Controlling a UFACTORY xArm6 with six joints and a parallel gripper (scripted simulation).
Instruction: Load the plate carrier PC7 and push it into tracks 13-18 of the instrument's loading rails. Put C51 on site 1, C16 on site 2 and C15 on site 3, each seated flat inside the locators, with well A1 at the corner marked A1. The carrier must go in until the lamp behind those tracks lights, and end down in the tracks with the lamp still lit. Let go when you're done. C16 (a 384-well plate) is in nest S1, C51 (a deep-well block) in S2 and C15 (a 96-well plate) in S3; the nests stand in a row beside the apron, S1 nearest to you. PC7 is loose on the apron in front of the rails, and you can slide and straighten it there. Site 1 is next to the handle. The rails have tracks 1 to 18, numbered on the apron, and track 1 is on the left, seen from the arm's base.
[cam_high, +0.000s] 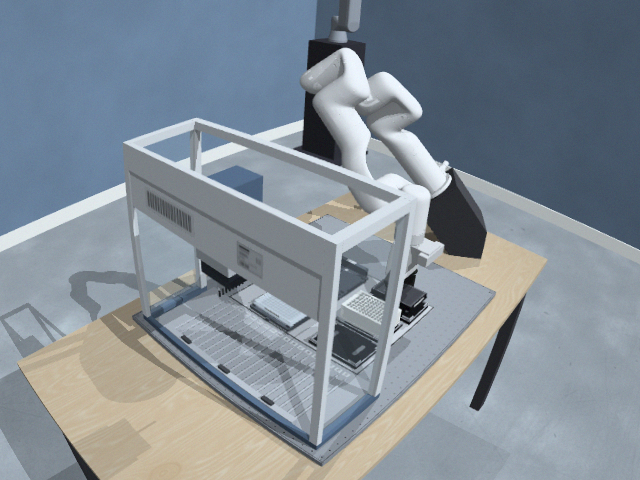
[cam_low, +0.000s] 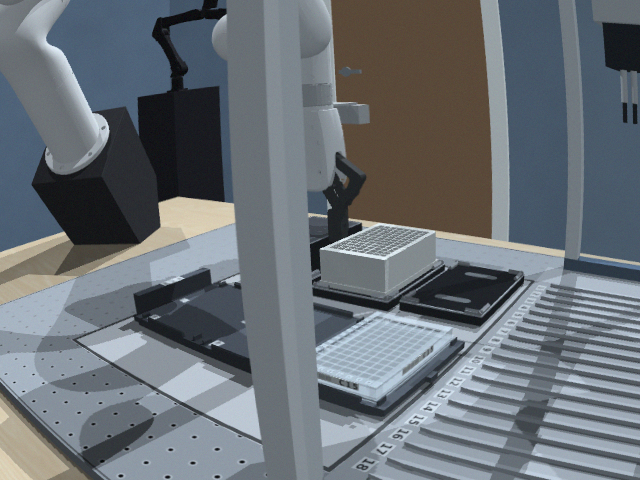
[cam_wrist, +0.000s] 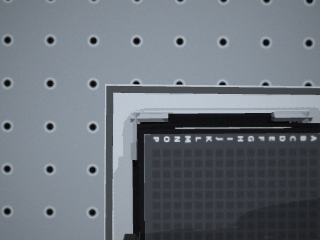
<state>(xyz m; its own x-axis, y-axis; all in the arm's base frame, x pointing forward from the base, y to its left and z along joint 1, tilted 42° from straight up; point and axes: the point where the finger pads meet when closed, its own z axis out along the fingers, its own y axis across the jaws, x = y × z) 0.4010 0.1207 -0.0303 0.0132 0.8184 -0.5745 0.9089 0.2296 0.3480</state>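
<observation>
My hand is 20 cm to the left of the black carrier PC7, 11 cm short of it and 4 cm above it. Also, from my hand: black 384-well plate C16: 1 cm below; then white frame post: 42 cm to the right, 31 cm ahead, 20 cm above.
</observation>
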